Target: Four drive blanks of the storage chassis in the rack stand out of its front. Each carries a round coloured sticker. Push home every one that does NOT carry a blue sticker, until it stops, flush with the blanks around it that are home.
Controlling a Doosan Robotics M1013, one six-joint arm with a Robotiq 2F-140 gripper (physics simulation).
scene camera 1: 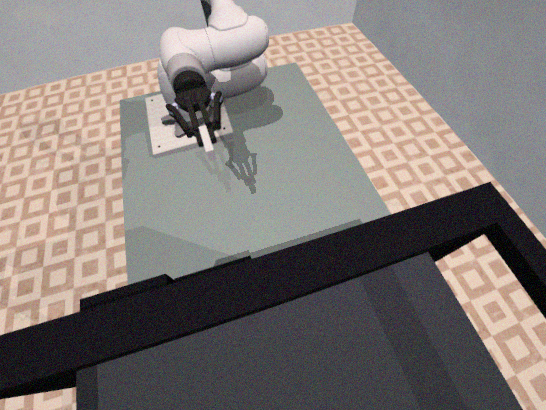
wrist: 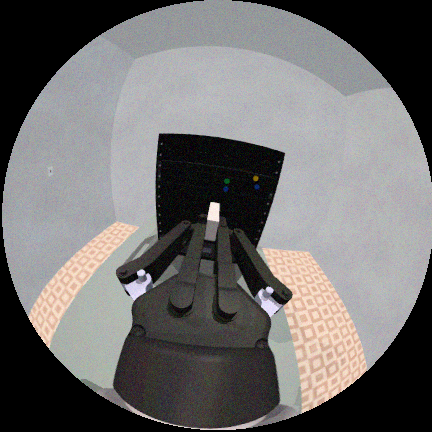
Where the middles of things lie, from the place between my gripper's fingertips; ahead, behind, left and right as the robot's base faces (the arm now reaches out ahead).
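Scene:
My hand is 400 mm short of the black rack (scene camera 1: 363, 311), and I find it 110 mm above the rack and 20 mm to the right of it.

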